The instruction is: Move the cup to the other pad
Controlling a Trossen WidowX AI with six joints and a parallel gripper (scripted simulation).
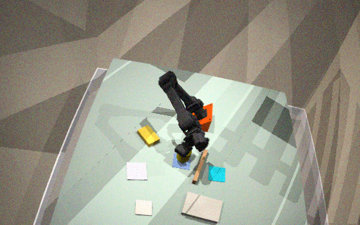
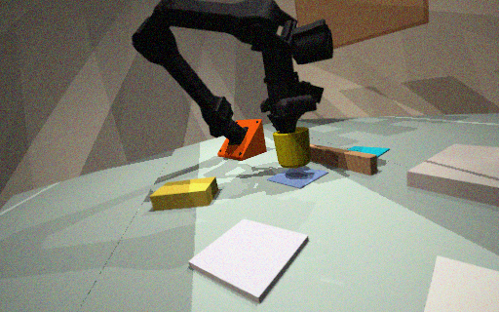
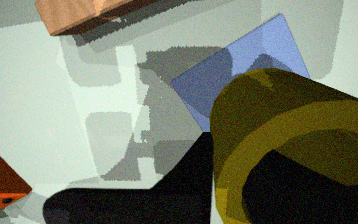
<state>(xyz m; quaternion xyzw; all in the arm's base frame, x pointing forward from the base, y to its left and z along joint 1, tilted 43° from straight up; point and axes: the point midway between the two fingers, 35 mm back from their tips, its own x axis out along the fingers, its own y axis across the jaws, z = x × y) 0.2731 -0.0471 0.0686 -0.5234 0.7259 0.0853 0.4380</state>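
My gripper tip is now 8 cm short of the cyan pad, 17 cm to the right of it and 7 cm above it. Round my gripper tip: olive-yellow cup 2 cm ahead, 2 cm to the right; wooden bar 5 cm ahead, 8 cm to the left, 5 cm below; blue pad 3 cm ahead, 2 cm to the right, 7 cm below.
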